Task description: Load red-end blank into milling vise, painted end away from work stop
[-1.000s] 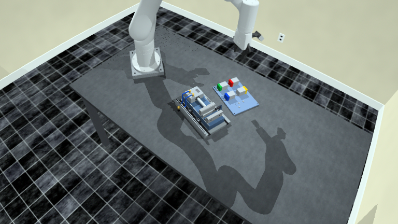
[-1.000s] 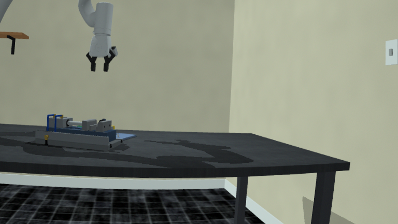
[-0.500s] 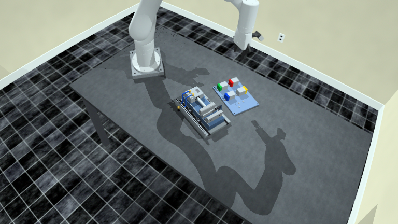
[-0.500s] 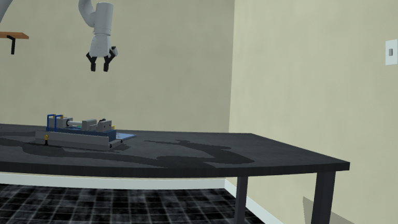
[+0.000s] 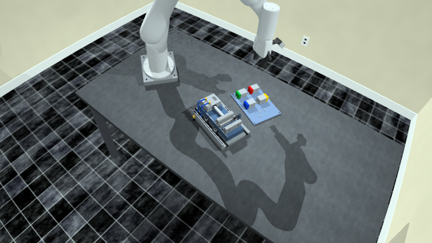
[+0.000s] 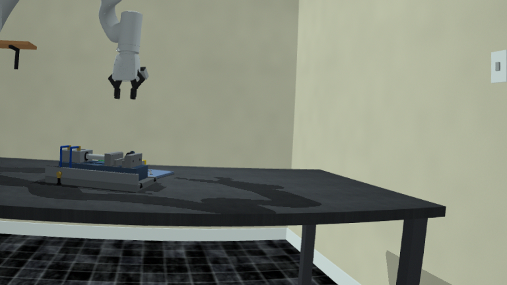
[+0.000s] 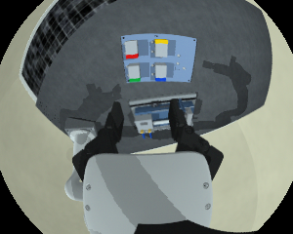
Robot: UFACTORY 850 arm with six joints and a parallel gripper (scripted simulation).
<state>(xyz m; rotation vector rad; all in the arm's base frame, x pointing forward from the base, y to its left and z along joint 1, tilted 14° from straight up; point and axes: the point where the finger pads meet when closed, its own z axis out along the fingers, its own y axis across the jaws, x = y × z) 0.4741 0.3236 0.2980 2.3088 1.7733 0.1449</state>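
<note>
The red-ended blank lies 30 mm behind my hand, 50 mm to the left of it and 260 mm below it. The rest, counted from my hand: yellow-ended blank 60 mm ahead, 20 mm to the left, 260 mm below; then blue-ended blank 30 mm ahead, 60 mm to the right, 260 mm below; then green-ended blank 50 mm behind, 40 mm to the right, 260 mm below.
</note>
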